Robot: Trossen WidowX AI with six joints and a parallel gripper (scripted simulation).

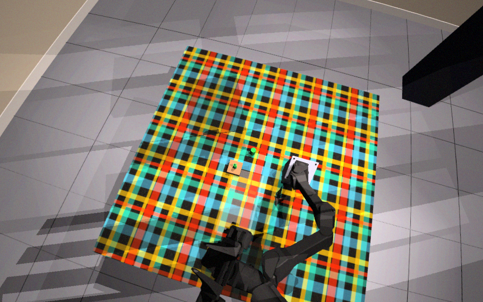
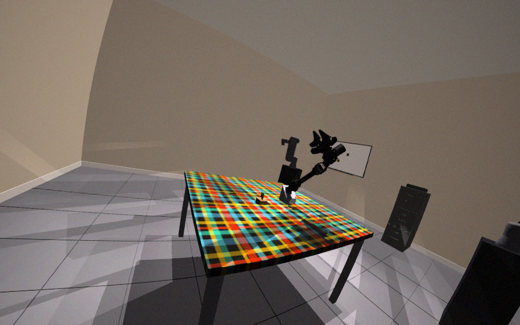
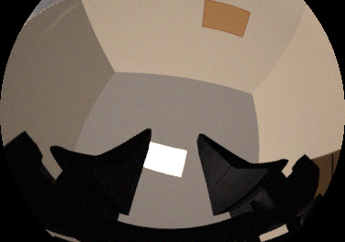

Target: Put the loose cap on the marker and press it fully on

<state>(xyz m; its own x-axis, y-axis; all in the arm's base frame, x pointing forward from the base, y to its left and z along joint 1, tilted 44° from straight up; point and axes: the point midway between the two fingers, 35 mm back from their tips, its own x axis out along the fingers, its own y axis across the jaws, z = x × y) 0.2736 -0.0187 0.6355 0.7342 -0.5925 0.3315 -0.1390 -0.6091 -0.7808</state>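
My gripper tip is 600 mm above the holder block, 340 mm to the left of it and 30 mm short of it.
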